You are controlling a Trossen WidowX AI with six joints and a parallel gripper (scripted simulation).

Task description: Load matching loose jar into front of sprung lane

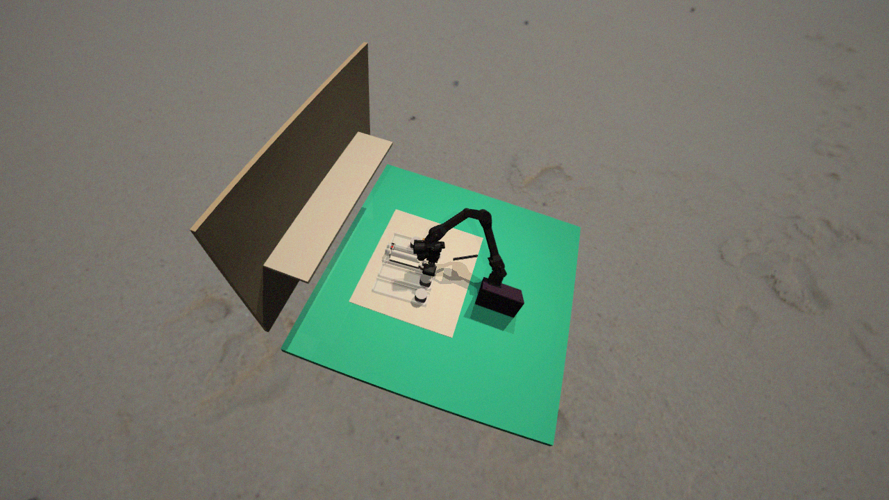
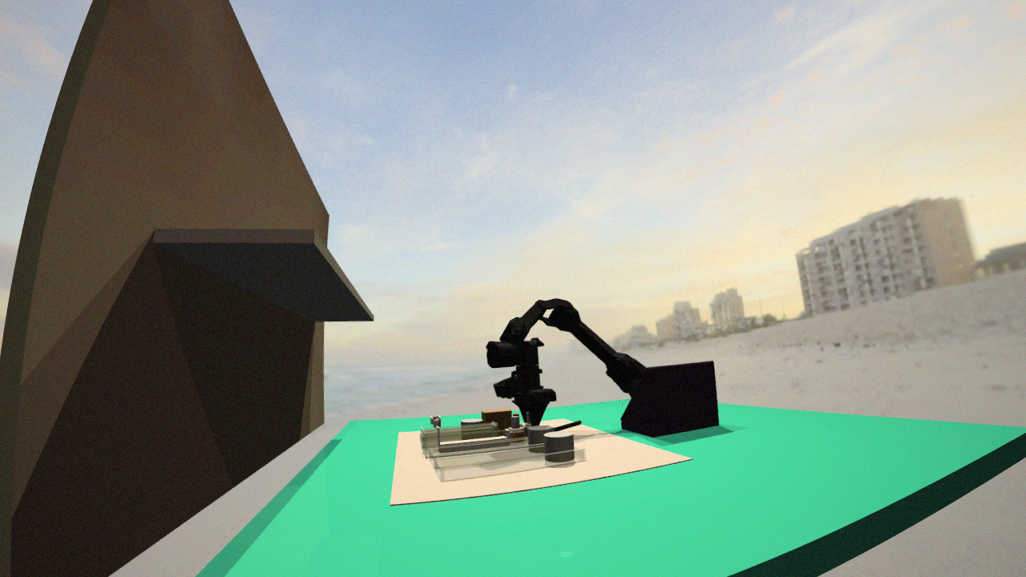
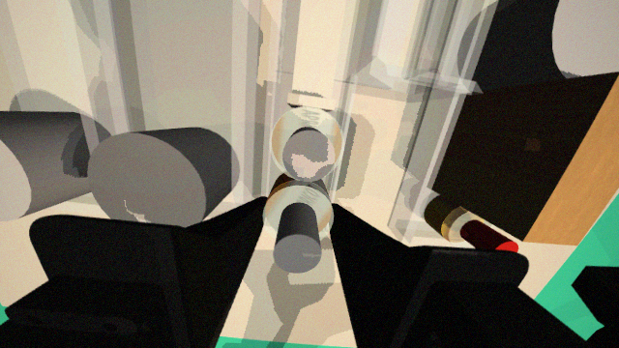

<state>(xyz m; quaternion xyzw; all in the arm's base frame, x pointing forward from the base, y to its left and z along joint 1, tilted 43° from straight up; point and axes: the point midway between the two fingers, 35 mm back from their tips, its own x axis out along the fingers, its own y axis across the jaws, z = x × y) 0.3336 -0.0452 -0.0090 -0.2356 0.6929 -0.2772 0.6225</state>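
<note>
My gripper tip is 1 cm past the small jar and 13 cm to the left of it. From my gripper tip the other things lie so: shelf (50 cm ahead, 5 cm to the right, 33 cm above); then black stick (17 cm behind, 14 cm to the right, 3 cm below); then brown box (5 cm ahead, 13 cm to the right).
</note>
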